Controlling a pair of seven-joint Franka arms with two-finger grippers.
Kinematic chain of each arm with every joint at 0, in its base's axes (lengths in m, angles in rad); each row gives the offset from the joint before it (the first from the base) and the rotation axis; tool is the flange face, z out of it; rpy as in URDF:
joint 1: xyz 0 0 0.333 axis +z
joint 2: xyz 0 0 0 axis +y
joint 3: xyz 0 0 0.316 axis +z
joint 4: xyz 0.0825 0 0 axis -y
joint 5: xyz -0.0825 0 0.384 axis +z
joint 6: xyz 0 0 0 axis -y
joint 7: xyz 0.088 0 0 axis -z
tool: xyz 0 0 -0.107 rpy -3.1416 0 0
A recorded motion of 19 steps. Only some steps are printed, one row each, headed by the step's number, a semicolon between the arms.
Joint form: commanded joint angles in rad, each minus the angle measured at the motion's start. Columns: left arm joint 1, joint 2, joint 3, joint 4, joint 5, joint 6, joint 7; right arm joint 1, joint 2, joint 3, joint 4, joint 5, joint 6, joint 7.
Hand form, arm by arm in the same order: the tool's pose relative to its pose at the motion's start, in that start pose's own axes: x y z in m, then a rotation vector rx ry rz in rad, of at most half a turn. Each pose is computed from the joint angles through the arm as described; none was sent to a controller.
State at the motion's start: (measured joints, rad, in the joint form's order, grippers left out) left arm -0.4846 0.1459 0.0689 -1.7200 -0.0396 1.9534 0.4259; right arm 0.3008 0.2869 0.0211 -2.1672 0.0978 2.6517 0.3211
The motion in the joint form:
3: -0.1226 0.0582 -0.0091 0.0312 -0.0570 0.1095 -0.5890; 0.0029 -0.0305 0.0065 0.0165 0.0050 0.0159 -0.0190
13: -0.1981 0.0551 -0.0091 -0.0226 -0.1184 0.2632 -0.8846; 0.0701 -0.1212 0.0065 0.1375 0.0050 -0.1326 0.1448
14: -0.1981 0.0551 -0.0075 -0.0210 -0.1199 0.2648 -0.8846; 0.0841 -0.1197 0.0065 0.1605 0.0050 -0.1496 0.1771
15: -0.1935 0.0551 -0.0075 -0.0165 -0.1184 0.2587 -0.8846; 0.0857 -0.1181 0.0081 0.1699 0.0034 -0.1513 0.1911
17: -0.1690 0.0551 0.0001 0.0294 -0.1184 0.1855 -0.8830; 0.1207 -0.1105 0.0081 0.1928 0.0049 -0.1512 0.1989
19: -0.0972 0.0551 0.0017 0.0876 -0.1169 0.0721 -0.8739; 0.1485 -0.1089 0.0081 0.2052 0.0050 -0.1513 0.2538
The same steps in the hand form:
3: 0.0500 0.0727 0.0138 -0.0557 0.0841 -0.4831; 0.0094 -0.0109 -0.0243 0.0281 0.0560 -0.0256
13: 0.0654 0.1187 0.0227 -0.1400 0.1699 -0.7417; 0.0235 -0.0689 -0.1092 0.0851 0.0933 0.0604
14: 0.0657 0.1177 0.0217 -0.1411 0.1732 -0.7438; 0.0242 -0.0795 -0.1160 0.0929 0.0927 0.0779
15: 0.0654 0.1148 0.0201 -0.1393 0.1721 -0.7469; 0.0256 -0.0826 -0.1188 0.0968 0.0969 0.0873
17: 0.0630 0.0964 0.0051 -0.1338 0.1474 -0.7691; 0.0207 -0.1048 -0.1233 0.1136 0.1026 0.0619
19: 0.0501 0.0537 -0.0126 -0.1218 0.0981 -0.8212; 0.0148 -0.1216 -0.1273 0.1282 0.1029 0.0897

